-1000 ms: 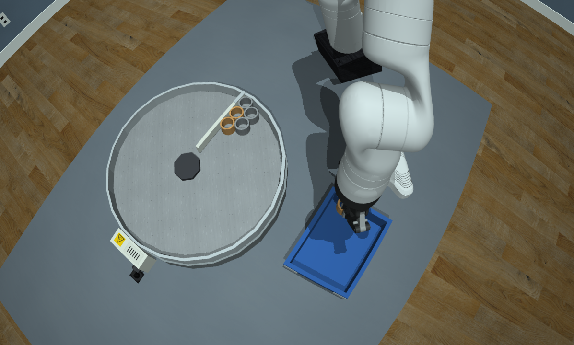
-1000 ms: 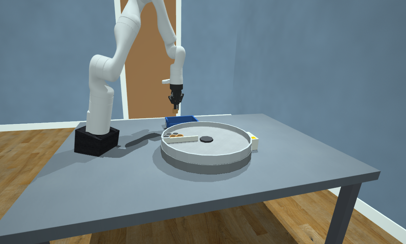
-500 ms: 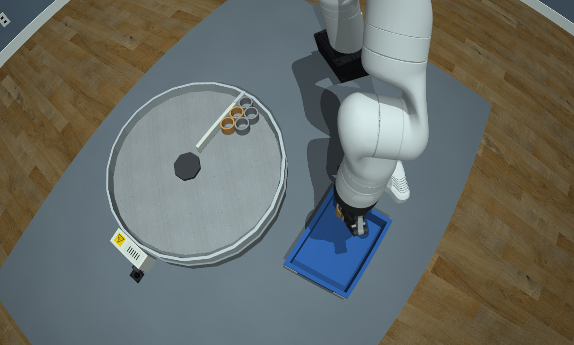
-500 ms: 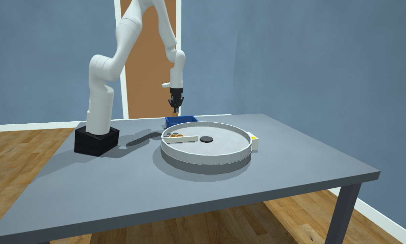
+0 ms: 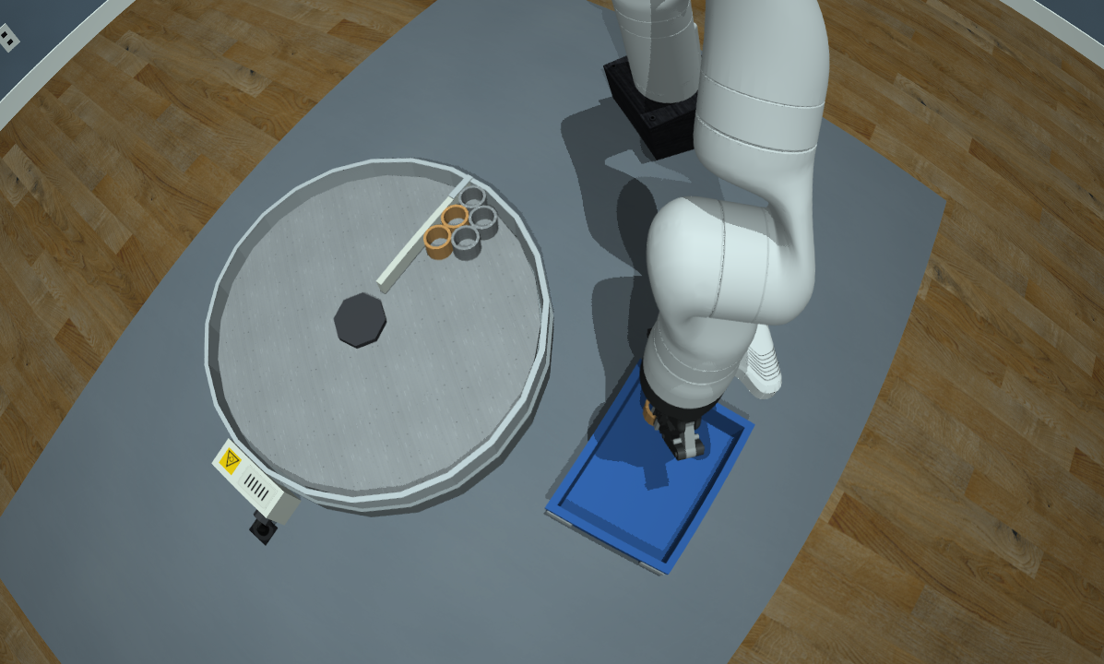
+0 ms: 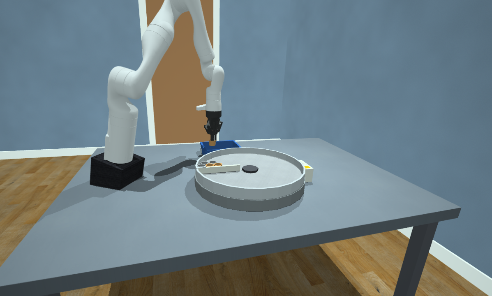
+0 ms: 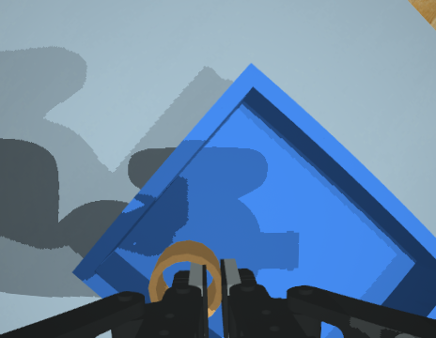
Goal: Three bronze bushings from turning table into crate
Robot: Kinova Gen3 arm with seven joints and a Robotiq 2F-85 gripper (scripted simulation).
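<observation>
The blue crate is 40 mm ahead of my hand, 20 mm to the left of it and 70 mm below it. The rest, counted from my hand: turning table (100 mm ahead, 330 mm to the right, 40 mm below).
</observation>
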